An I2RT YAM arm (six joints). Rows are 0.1 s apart.
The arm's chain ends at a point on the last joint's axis. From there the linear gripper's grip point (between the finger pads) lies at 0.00 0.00 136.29 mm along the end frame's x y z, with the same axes.
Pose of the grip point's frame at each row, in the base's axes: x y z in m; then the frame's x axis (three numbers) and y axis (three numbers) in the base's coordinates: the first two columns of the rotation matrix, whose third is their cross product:
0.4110 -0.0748 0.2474 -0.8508 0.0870 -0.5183 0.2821 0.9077 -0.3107
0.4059 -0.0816 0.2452 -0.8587 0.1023 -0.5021 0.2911 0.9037 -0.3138
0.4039 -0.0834 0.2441 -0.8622 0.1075 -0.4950 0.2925 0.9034 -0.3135
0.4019 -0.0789 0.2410 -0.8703 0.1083 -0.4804 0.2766 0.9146 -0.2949
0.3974 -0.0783 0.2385 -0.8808 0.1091 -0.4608 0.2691 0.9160 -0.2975
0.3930 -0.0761 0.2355 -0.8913 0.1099 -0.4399 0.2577 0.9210 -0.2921
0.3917 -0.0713 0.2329 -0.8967 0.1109 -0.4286 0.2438 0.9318 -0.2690
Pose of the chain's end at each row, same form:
0.3506 -0.0188 0.3560 -0.8508 0.0870 -0.5183 0.2821 0.9077 -0.3107
0.3484 -0.0250 0.3550 -0.8587 0.1023 -0.5021 0.2911 0.9037 -0.3138
0.3475 -0.0268 0.3545 -0.8622 0.1075 -0.4950 0.2925 0.9034 -0.3135
0.3464 -0.0258 0.3536 -0.8703 0.1083 -0.4804 0.2766 0.9146 -0.2949
0.3443 -0.0257 0.3525 -0.8808 0.1091 -0.4608 0.2691 0.9160 -0.2975
0.3422 -0.0252 0.3512 -0.8913 0.1099 -0.4399 0.2577 0.9210 -0.2921
0.3413 -0.0242 0.3505 -0.8967 0.1109 -0.4286 0.2438 0.9318 -0.2690

